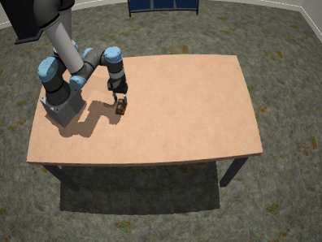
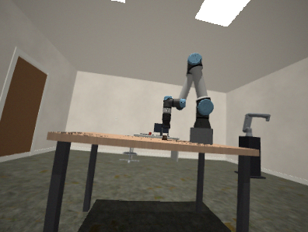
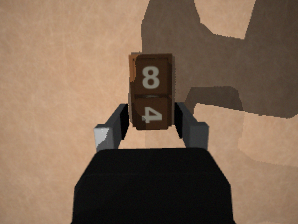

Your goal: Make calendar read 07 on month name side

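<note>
My gripper is now 5 cm above the brown calendar tray and 2 cm to the left of it.
</note>
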